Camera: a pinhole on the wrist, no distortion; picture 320 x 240 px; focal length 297.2 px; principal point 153.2 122.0 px. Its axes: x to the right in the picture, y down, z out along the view. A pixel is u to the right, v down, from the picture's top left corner.
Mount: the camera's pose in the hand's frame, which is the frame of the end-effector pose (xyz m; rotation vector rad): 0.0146 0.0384 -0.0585 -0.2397 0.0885 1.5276
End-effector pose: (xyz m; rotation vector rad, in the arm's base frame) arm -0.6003 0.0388 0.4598 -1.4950 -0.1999 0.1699
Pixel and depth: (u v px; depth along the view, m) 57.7 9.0 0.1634
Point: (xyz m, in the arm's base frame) -0.5705 0.1680 0.4493
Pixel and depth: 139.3 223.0 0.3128
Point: -0.7727 0.2481 0.3798
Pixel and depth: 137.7 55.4 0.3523
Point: -0.6110 0.3463 0.3885
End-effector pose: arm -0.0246 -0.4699 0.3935 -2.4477 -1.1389 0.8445
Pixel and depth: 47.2 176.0 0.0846
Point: -0.0316 -0.4938 0.3615
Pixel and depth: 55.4 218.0 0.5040
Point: -0.4181 -0.6022 0.1270
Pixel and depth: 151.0 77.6 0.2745
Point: -0.0885 -0.4990 0.1698
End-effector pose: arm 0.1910 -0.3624 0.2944 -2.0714 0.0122 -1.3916
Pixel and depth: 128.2 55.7 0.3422
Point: 0.4835 -0.3036 0.2329
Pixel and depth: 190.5 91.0 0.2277
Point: 0.3698 -0.3804 0.2143
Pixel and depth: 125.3 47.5 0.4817
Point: 0.6209 -0.2527 0.2178
